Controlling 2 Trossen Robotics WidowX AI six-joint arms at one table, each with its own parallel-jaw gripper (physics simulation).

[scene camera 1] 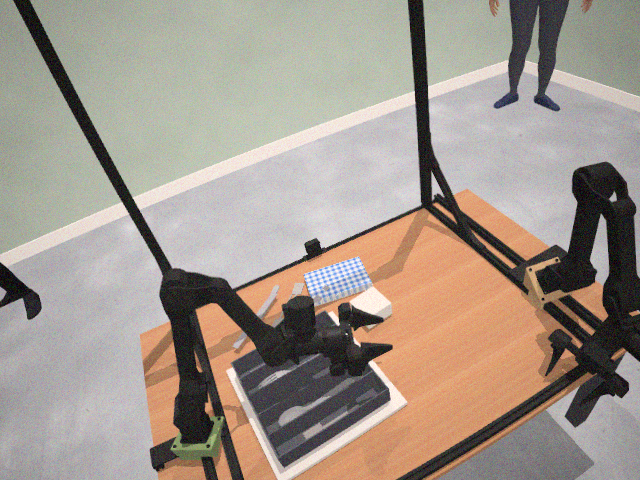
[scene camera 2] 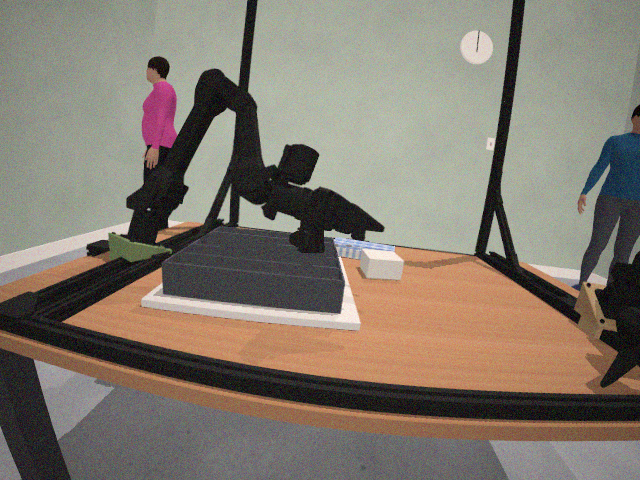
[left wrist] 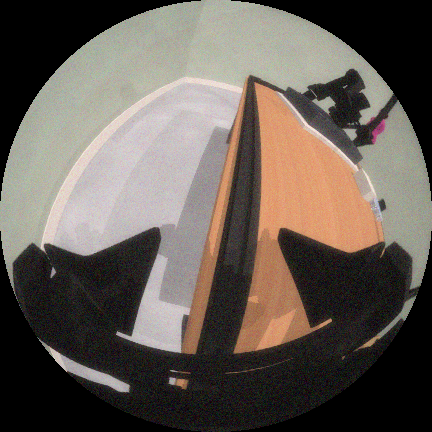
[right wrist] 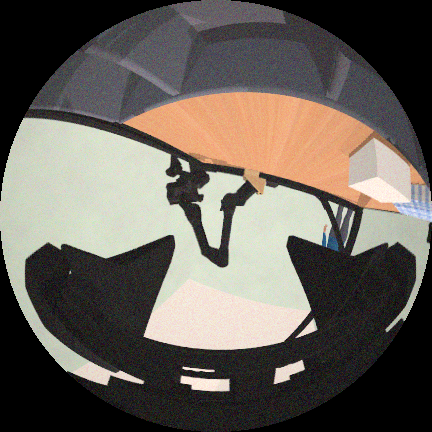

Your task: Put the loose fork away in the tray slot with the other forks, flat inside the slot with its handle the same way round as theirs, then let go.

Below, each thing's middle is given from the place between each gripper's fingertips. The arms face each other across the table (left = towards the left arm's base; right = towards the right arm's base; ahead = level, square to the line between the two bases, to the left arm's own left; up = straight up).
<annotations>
The white block [scene camera 2: 378, 264] lies 18 cm behind my right hand, 11 cm below it and 2 cm to the left of it. The rest, counted from my right hand: dark cutlery tray [scene camera 2: 253, 267] 21 cm to the right, 10 cm below, 3 cm behind.
Right now the white block is 42 cm behind my left hand, 28 cm to the right of it and 2 cm above it. From my left hand the other things lie so: dark cutlery tray: 51 cm to the right, 27 cm behind, 3 cm above.
</annotations>
